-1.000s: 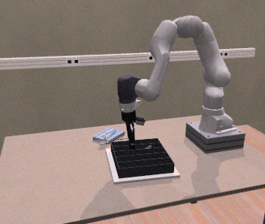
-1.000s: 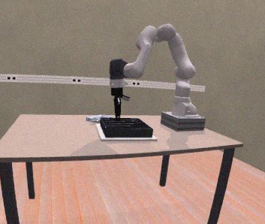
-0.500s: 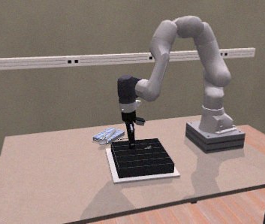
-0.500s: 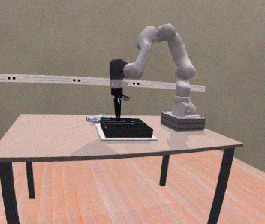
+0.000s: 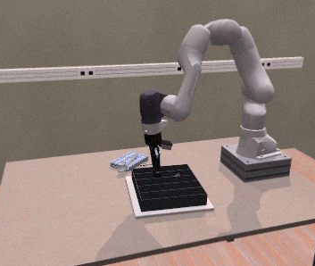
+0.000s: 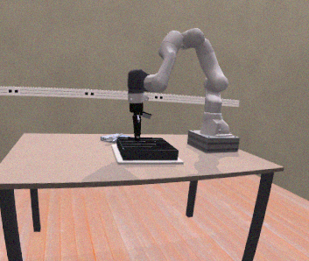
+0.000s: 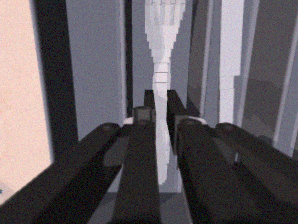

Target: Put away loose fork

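Right now my hand is 2 cm past the black cutlery tray, 6 cm to the right of it and 2 cm above it.
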